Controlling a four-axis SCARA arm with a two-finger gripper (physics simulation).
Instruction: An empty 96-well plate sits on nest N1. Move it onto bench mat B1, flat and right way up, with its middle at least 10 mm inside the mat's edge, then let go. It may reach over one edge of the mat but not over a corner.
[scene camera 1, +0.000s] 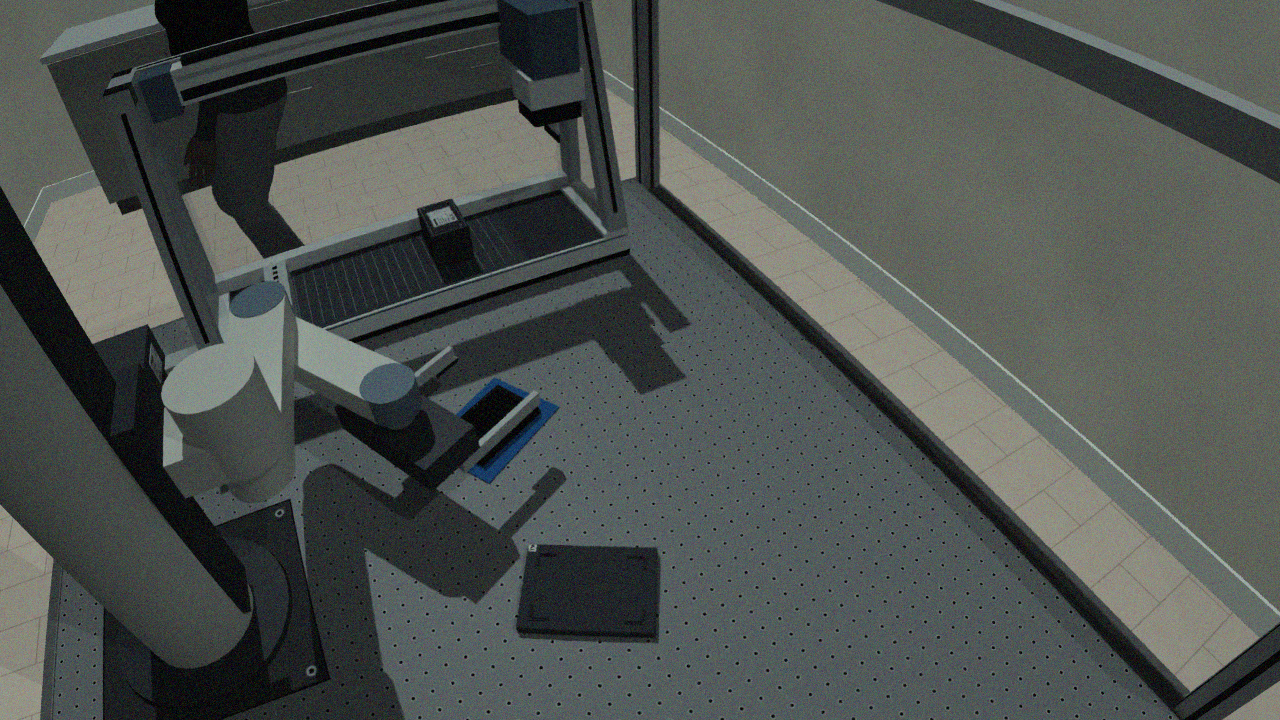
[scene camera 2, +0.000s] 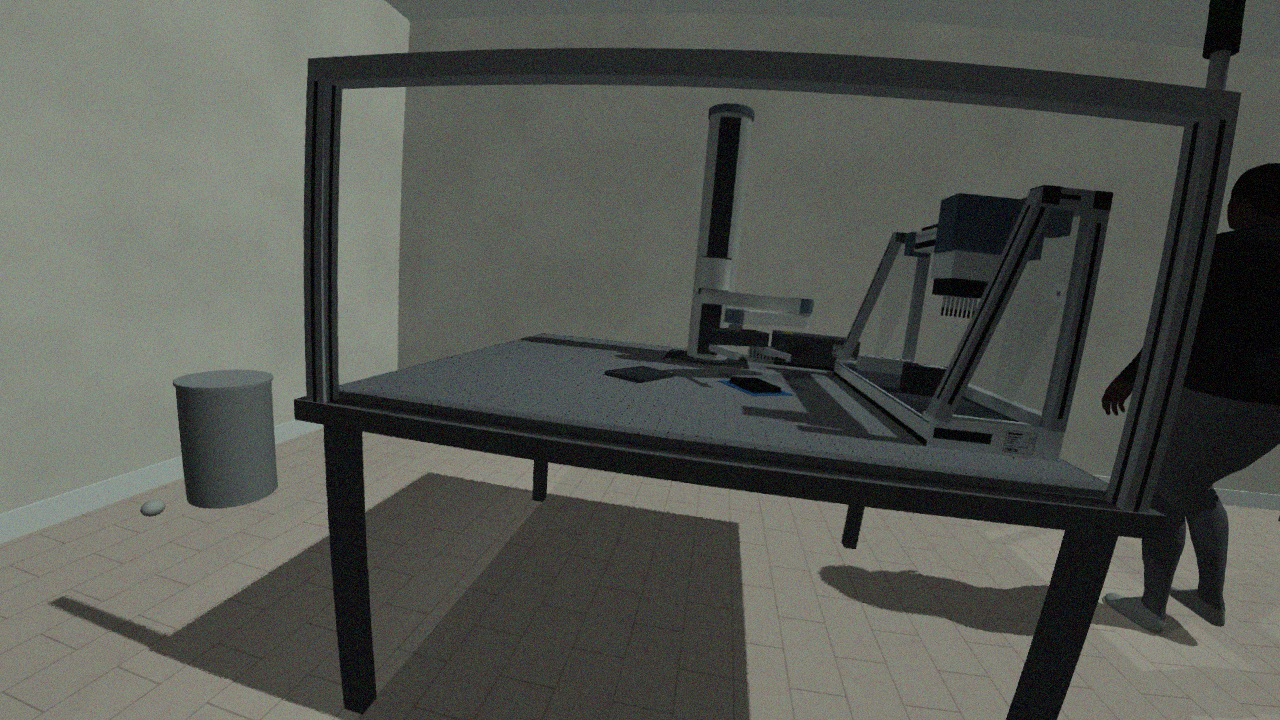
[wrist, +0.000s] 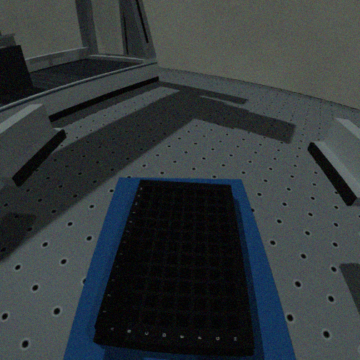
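Pixels of known places: gripper, fingertip midpoint: (scene camera 1: 492, 373) (scene camera 2: 763, 357); arm's base, link origin: (scene camera 1: 208, 623) (scene camera 2: 706, 361).
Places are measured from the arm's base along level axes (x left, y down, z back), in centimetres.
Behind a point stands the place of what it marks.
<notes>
The black 96-well plate (scene camera 1: 487, 407) @[x 17.3, y -2.7, z -47.2 cm] (scene camera 2: 756, 385) @[x 14.6, y -2.9, z -50.7 cm] (wrist: 177, 265) lies flat on the blue bench mat B1 (scene camera 1: 547, 408) @[x 14.1, y -1.5, z -55.5 cm] (wrist: 270, 310), wells and lettering facing up. Blue shows along both long sides of it in the wrist view. My gripper (scene camera 1: 492, 376) @[x 15.7, y -10.4, z -48.7 cm] (wrist: 185, 122) is open and empty, raised above the plate, with its fingers wide apart and clear of it. One finger and the gripper body hide part of the plate and mat in scene camera 1. Nest N1 (scene camera 1: 588, 591) @[x -17.6, y -2.5, z -47.8 cm] (scene camera 2: 638, 374) @[x -16.9, y -2.5, z -52.2 cm], a dark low block, stands apart from the mat and bears no plate.
A gantry frame (scene camera 1: 483, 295) (scene camera 2: 899, 429) with a pipetting head (scene camera 1: 539, 44) @[x 46.5, y -45.0, z -71.2 cm] (scene camera 2: 975, 223) @[x 50.4, y -44.6, z -77.8 cm] stands beyond the mat. A dark box (scene camera 1: 444, 231) @[x 52.3, y -13.1, z -52.1 cm] sits on its deck. A person (scene camera 1: 246, 134) (scene camera 2: 1226, 340) is behind the gantry. An enclosure post (scene camera 1: 646, 98) @[x 68.5, y -22.0, z -101.3 cm] rises at the table's edge.
</notes>
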